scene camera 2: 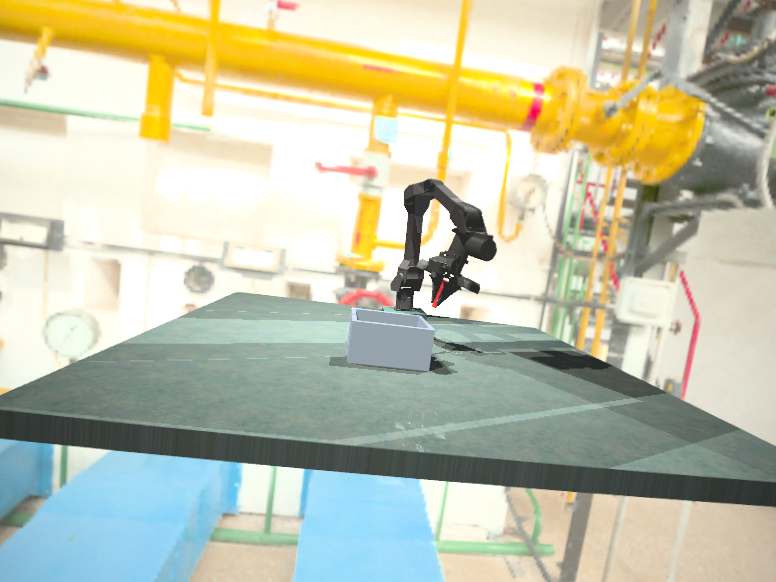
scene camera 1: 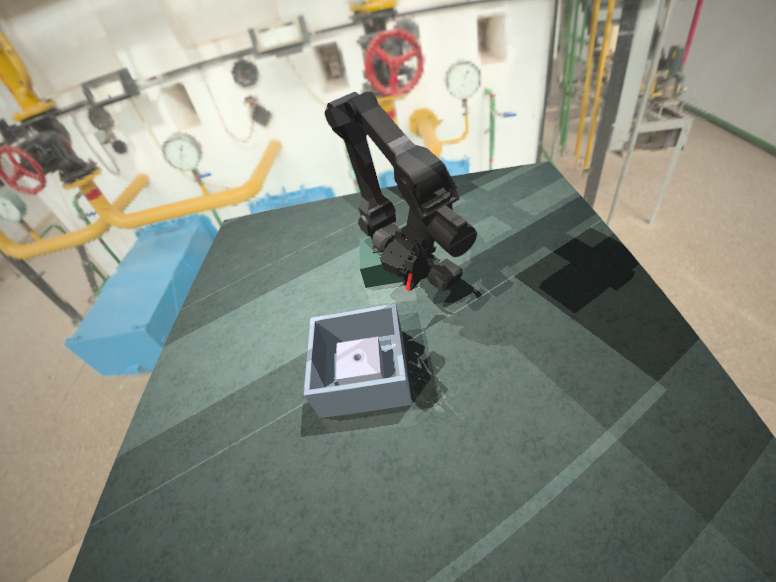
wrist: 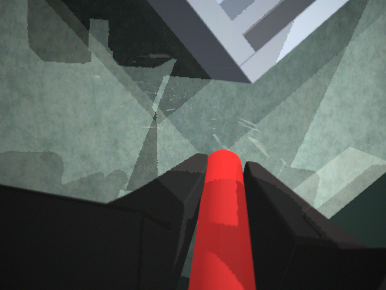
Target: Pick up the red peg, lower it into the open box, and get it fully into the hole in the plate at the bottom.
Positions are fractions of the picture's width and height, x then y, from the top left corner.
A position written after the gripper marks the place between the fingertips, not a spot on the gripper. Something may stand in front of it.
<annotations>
The gripper shows in scene camera 2 (0.56,0.52), in scene camera 1 (0.53,0.49) and in the wrist view (0.58,0.58). A plate shows in scene camera 1 (0.46,0.62); in scene camera 2 it is hidden by a grey box, in the wrist view it is out of frame.
</annotations>
